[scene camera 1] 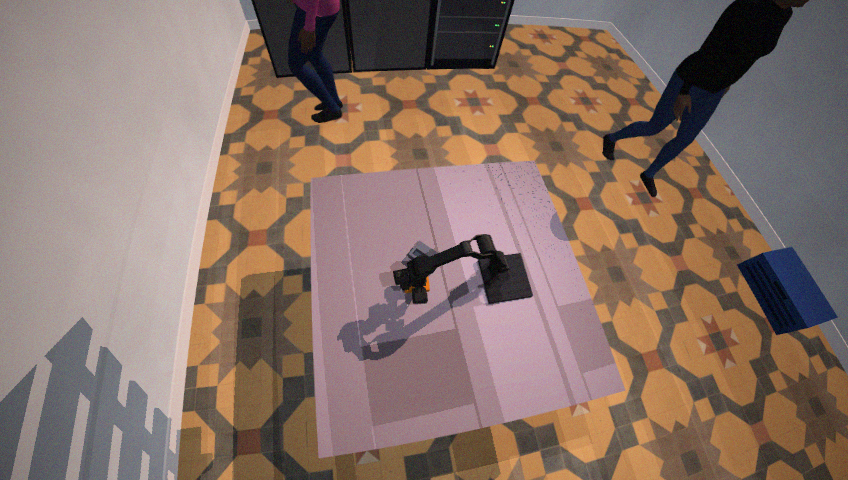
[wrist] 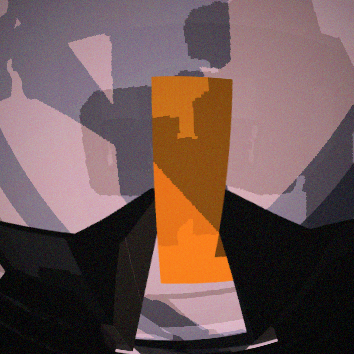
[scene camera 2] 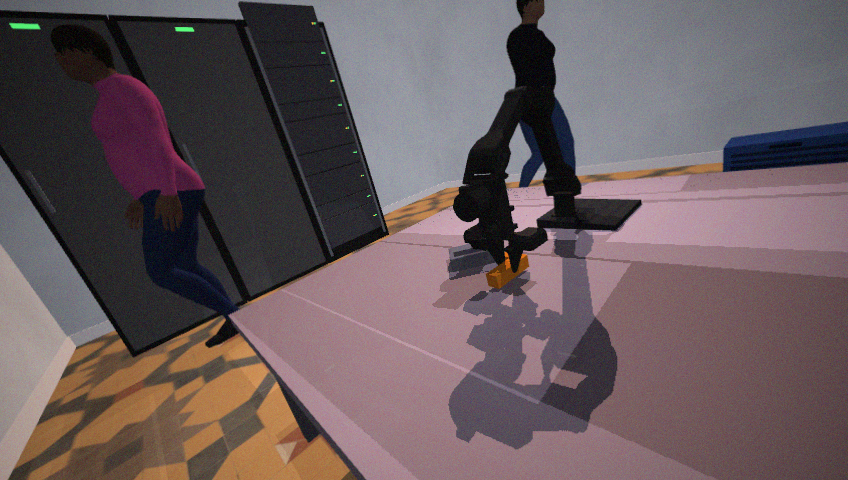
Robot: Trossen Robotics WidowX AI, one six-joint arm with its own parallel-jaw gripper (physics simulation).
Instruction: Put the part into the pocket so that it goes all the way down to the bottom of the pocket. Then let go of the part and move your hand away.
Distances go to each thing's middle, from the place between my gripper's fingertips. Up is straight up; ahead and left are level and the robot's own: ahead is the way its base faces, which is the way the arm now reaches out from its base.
Labels:
The orange L-shaped block (scene camera 2: 499, 276) is 10 mm to the right of my hand.

